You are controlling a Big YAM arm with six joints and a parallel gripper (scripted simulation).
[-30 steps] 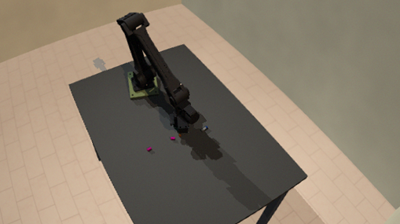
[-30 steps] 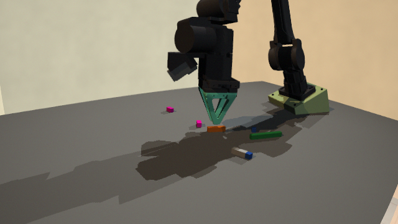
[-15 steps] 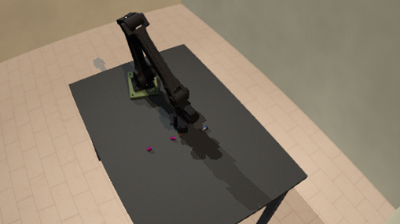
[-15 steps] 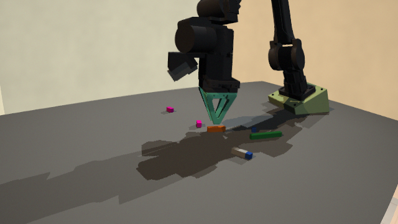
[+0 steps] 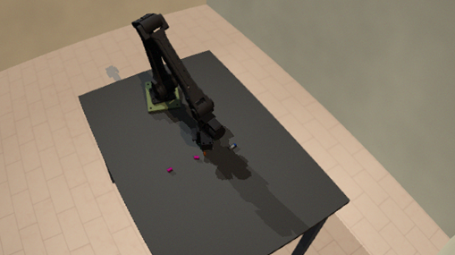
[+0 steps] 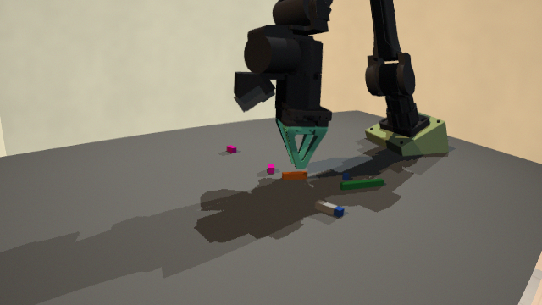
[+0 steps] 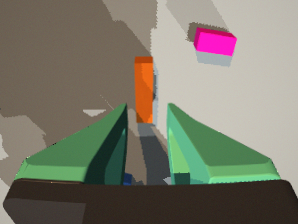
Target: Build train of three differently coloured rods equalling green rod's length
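My gripper is now 2 cm above the orange rod and 1 cm short of it. Round my hand: grey rod 12 cm to the left, 2 cm below, 2 cm ahead; magenta rod 4 cm to the right, 3 cm ahead, 2 cm below; green rod 8 cm to the left, 8 cm behind, 2 cm below.
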